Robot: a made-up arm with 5 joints.
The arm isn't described. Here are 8 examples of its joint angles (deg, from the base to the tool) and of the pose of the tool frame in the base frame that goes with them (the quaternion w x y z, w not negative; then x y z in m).
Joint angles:
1: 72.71 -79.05 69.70 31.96 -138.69
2: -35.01 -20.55 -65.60 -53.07 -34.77
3: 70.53 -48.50 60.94 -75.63 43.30
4: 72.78 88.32 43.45 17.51 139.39
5: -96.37 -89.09 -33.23 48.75 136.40
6: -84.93 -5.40 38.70 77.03 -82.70
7: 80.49 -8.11 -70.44 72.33 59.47
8: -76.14 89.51 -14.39 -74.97 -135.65
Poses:
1: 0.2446 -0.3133 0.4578 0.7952 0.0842 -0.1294 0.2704
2: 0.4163 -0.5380 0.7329 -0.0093 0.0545 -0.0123 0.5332
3: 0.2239 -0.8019 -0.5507 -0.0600 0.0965 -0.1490 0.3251
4: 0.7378 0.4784 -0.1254 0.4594 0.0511 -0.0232 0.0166
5: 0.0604 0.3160 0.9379 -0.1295 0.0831 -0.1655 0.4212
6: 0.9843 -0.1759 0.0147 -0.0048 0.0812 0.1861 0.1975
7: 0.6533 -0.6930 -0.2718 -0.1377 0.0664 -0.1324 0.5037
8: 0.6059 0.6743 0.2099 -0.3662 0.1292 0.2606 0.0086
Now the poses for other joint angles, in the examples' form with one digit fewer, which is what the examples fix.
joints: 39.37 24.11 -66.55 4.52 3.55
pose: 0.414 -0.308 -0.844 -0.145 0.267 -0.187 0.454
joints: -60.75 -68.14 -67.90 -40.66 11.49
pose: 0.564 -0.319 0.653 0.391 -0.055 -0.216 0.393
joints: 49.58 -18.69 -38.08 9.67 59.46
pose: 0.365 -0.745 -0.559 0.023 0.145 -0.122 0.514
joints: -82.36 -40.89 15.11 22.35 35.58
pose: 0.368 0.305 -0.661 0.579 0.088 0.177 0.401
